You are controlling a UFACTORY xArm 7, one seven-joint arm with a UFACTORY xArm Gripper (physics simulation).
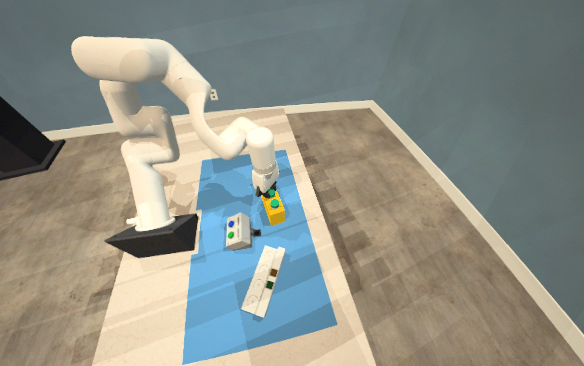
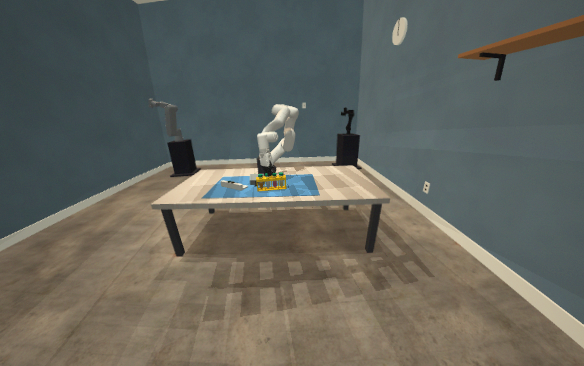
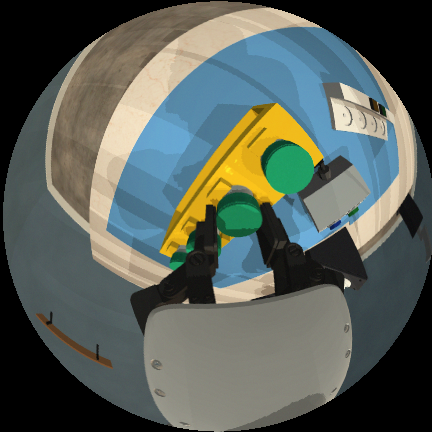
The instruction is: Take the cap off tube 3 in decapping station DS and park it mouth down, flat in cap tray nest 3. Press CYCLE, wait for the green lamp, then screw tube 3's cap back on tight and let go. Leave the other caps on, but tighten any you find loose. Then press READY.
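Frame: origin at the arm's base, x ahead, y left, z up, level; metres.
Seen in the pictures: gripper, fingertip midpoint: [image 1: 269, 192] [image 2: 268, 175] [image 3: 236, 216]; arm's base, link origin: [image 1: 156, 224].
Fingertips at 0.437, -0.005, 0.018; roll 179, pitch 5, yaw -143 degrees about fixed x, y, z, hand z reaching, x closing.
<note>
Pixels of each thing's middle, then the offset from my fingertips to it, as dx, dy, dz. "spot": a spot on its surface instead. Level surfaces: height alone.
- yellow decapping station, body centre: [image 3: 221, 192] [image 1: 269, 196] [image 2: 271, 182] +0.002, +0.021, -0.060
- blue mat, surface height: dz -0.111
- green cap, body centre: [image 3: 238, 215] [image 1: 270, 192] +0.003, -0.005, +0.005
- end cap, body centre: [image 3: 287, 166] [image 1: 274, 203] +0.004, -0.056, +0.003
- white cap tray, body centre: [image 3: 372, 117] [image 1: 264, 277] [image 2: 233, 183] -0.104, -0.279, -0.085
- grey button box, body centre: [image 3: 336, 200] [image 1: 238, 231] [image 2: 257, 178] -0.156, -0.089, -0.070
- blue button, body centre: [image 1: 231, 224] -0.173, -0.063, -0.048
- green button, body centre: [image 1: 231, 235] -0.181, -0.107, -0.048
- brown square, surface spot: [image 1: 273, 272] spot: -0.070, -0.280, -0.058
- dark green square, surface spot: [image 1: 269, 285] spot: -0.094, -0.314, -0.058
The yellow decapping station [image 1: 275, 215] [image 2: 271, 183] [image 3: 238, 160] stands on the blue mat [image 1: 218, 290] and holds several tubes with green caps. My gripper [image 1: 267, 193] [image 2: 267, 171] [image 3: 236, 216] points straight down over it and is shut on one green cap [image 1: 272, 192] [image 3: 240, 217], the second from the rack's near end. That cap sits on its tube, whose grey neck shows just below it. The end cap [image 1: 274, 203] [image 3: 287, 165] beside it is free. Two more caps lie behind my left finger, partly hidden. The white cap tray [image 1: 263, 280] [image 2: 233, 185] [image 3: 356, 112] has empty nests.
A grey button box [image 1: 237, 231] [image 3: 336, 193] with a blue button [image 1: 231, 224] and a green button [image 1: 231, 234] stands left of the station. The tray carries a brown square [image 1: 273, 272] and a dark green square [image 1: 269, 285]. The arm's black base [image 1: 156, 240] stands at the left.
</note>
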